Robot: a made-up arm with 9 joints. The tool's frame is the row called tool.
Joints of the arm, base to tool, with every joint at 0 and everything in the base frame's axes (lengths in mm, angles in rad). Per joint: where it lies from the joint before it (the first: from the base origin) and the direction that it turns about. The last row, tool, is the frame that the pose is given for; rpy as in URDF.
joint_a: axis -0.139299 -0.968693 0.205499 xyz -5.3 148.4 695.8
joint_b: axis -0.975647 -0.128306 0.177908 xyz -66.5 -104.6 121
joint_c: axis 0 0 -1 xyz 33.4 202.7 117.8
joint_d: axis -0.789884 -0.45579 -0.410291 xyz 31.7 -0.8 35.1
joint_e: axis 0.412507 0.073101 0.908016 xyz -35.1 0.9 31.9
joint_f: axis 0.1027 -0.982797 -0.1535 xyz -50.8 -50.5 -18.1
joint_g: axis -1 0 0 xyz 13.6 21.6 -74.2
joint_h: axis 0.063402 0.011 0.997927 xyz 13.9 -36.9 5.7
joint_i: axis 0 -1 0 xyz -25.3 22.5 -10.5
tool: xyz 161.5 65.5 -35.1 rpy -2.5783 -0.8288 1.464
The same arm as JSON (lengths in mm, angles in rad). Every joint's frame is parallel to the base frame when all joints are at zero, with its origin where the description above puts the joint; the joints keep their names.
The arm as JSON. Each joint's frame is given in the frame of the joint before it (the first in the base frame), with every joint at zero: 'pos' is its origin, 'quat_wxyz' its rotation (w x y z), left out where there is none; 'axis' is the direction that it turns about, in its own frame. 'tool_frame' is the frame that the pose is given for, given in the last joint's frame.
{"length_unit": "mm", "angle_unit": "rad", "joints": [
  {"joint": "joint_a", "pos": [-5.3, 148.4, 695.8], "axis": [-0.139299, -0.968693, 0.205499]},
  {"joint": "joint_b", "pos": [-66.5, -104.6, 121.0], "axis": [-0.975647, -0.128306, 0.177908]},
  {"joint": "joint_c", "pos": [33.4, 202.7, 117.8], "axis": [0.0, 0.0, -1.0]},
  {"joint": "joint_d", "pos": [31.7, -0.8, 35.1], "axis": [-0.789884, -0.45579, -0.410291]},
  {"joint": "joint_e", "pos": [-35.1, 0.9, 31.9], "axis": [0.412507, 0.073101, 0.908016]},
  {"joint": "joint_f", "pos": [-50.8, -50.5, -18.1], "axis": [0.1027, -0.982797, -0.1535]},
  {"joint": "joint_g", "pos": [13.6, 21.6, -74.2], "axis": [-1.0, 0.0, 0.0]},
  {"joint": "joint_h", "pos": [13.9, -36.9, 5.7], "axis": [0.063402, 0.011, 0.997927]},
  {"joint": "joint_i", "pos": [-25.3, 22.5, -10.5], "axis": [0.0, -1.0, 0.0]}
], "tool_frame": {"pos": [161.5, 65.5, -35.1], "quat_wxyz": [0.447747, -0.579257, -0.670925, -0.117661]}}

